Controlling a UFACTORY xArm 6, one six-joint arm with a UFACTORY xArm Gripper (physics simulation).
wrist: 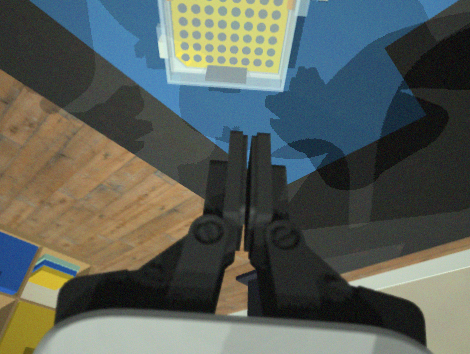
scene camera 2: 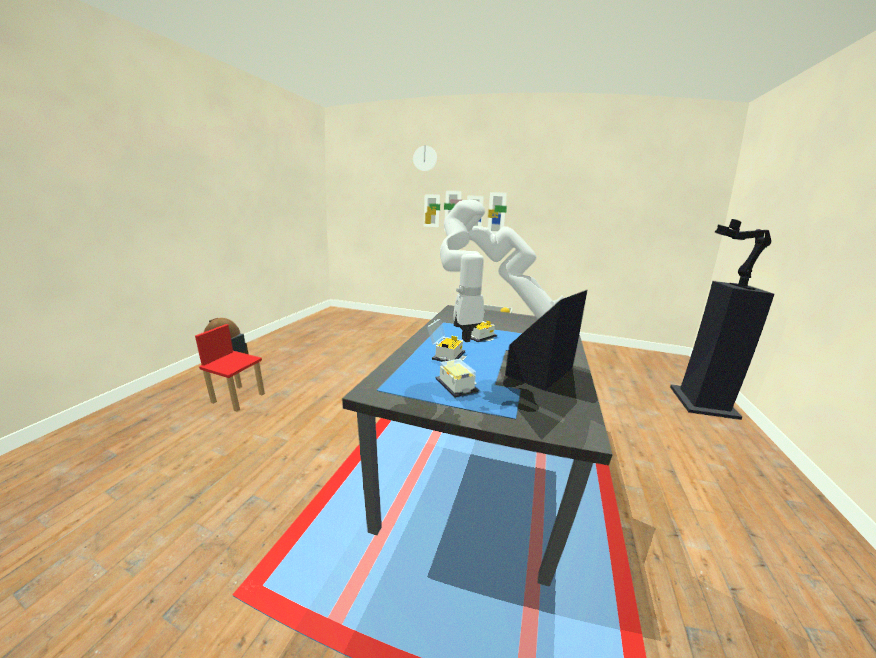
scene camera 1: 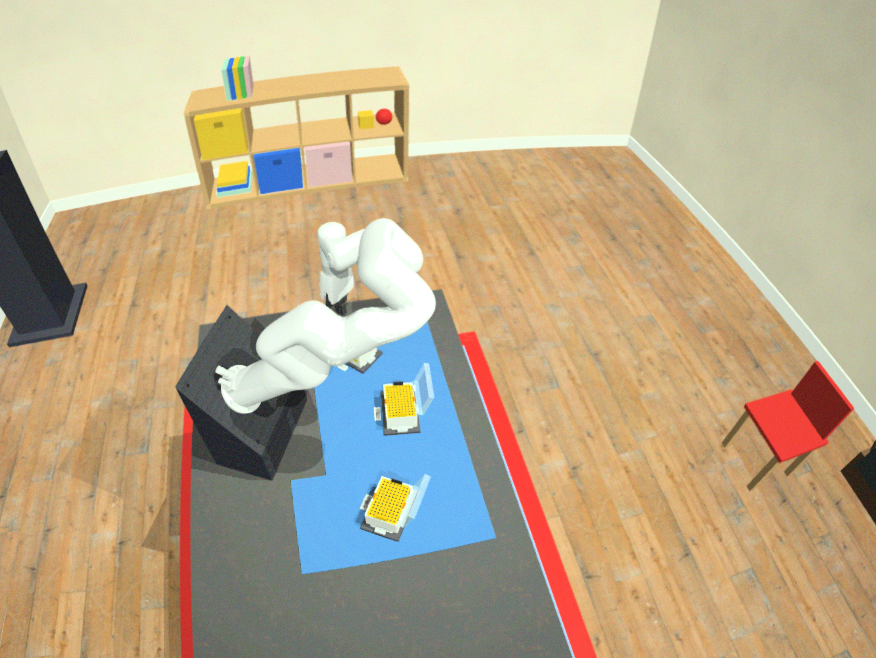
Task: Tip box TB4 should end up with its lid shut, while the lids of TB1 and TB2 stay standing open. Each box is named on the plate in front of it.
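Seen in the pictures: gripper, between the fingertips: [wrist: 247, 155] [scene camera 2: 466, 340] [scene camera 1: 341, 312]; arm's base, origin of its link: [scene camera 2: 550, 316] [scene camera 1: 241, 389].
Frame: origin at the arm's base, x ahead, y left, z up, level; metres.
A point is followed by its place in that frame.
Box TB4 [scene camera 1: 364, 359] @(x 0.349, y 0.213, z -0.210 m) [scene camera 2: 457, 378] @(x 0.307, y 0.338, z -0.171 m) [wrist: 227, 37] @(x 0.307, y 0.286, z -0.159 m) has its clear lid lying shut over a yellow rack; the arm partly hides it in scene camera 1. My gripper [scene camera 1: 338, 310] @(x 0.298, y 0.273, z -0.051 m) [scene camera 2: 466, 337] @(x 0.298, y 0.273, z -0.051 m) [wrist: 247, 155] @(x 0.298, y 0.273, z -0.051 m) is shut and empty, raised above the table and apart from TB4; its fingertips show below the box's end in the wrist view. The middle box [scene camera 1: 400, 405] [scene camera 2: 448, 348] @(x 0.408, y 0.074, z -0.176 m) has its clear lid [scene camera 1: 424, 389] @(x 0.489, y 0.008, z -0.141 m) [scene camera 2: 434, 328] @(x 0.496, y 0.002, z -0.120 m) standing open. The third box [scene camera 1: 388, 504] [scene camera 2: 483, 330] @(x 0.304, y -0.245, z -0.185 m) also has its lid [scene camera 1: 419, 498] @(x 0.389, y -0.344, z -0.093 m) standing open. Their name plates are too small to read.
The boxes stand on a blue mat [scene camera 1: 339, 545] @(x 0.175, y -0.366, z -0.236 m) [scene camera 2: 410, 382] @(x 0.492, y 0.314, z -0.236 m) on a dark table [scene camera 1: 368, 609] @(x 0.214, y -0.548, z -0.239 m) [scene camera 2: 361, 398] @(x 0.612, y 0.481, z -0.239 m). The arm is mounted on a black angled stand [scene camera 1: 265, 453] @(x 0.031, y -0.126, z -0.120 m) [scene camera 2: 552, 347] @(x -0.009, y 0.197, z -0.059 m) at the table's side. A red chair [scene camera 1: 786, 424] [scene camera 2: 230, 362] and a dark pedestal [scene camera 1: 28, 269] [scene camera 2: 722, 347] stand apart from the table.
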